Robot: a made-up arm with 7 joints.
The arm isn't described. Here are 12 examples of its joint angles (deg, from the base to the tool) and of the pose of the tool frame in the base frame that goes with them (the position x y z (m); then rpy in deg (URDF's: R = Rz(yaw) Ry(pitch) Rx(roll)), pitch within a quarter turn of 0, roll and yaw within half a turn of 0).
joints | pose
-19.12 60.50 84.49 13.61 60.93 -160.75 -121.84 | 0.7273 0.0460 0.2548 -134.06 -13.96 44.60
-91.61 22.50 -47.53 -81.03 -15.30 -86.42 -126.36 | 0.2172 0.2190 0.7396 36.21 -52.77 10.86
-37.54 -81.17 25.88 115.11 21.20 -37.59 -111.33 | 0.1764 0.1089 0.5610 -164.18 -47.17 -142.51
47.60 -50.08 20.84 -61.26 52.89 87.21 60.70 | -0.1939 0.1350 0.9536 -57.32 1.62 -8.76
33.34 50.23 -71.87 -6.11 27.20 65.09 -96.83 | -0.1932 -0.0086 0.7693 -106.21 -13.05 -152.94
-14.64 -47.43 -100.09 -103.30 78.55 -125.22 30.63 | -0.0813 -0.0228 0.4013 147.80 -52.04 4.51
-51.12 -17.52 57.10 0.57 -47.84 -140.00 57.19 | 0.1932 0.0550 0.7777 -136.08 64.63 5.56
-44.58 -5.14 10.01 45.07 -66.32 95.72 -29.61 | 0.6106 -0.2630 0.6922 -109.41 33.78 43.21
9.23 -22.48 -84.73 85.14 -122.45 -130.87 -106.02 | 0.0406 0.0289 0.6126 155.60 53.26 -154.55
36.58 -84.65 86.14 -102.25 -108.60 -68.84 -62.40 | 0.2597 -0.3128 0.7088 -132.98 24.99 28.88
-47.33 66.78 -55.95 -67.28 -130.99 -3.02 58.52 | 0.1294 -0.4760 0.5100 -114.13 21.27 105.69
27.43 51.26 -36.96 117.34 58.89 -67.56 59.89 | 0.3246 -0.0095 0.5913 -8.34 -29.15 -98.71
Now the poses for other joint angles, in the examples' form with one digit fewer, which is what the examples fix.
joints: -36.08 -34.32 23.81 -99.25 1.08 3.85 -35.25
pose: 0.339 -0.062 0.282 9.3 -49.4 -3.5
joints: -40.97 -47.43 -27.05 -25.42 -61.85 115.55 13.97
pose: -0.044 -0.177 0.741 -175.2 -10.5 44.5
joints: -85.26 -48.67 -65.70 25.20 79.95 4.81 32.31
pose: -0.096 0.151 0.583 13.7 -32.6 -3.2
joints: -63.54 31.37 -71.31 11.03 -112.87 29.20 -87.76
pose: 0.563 -0.240 0.742 -129.8 -46.2 29.8
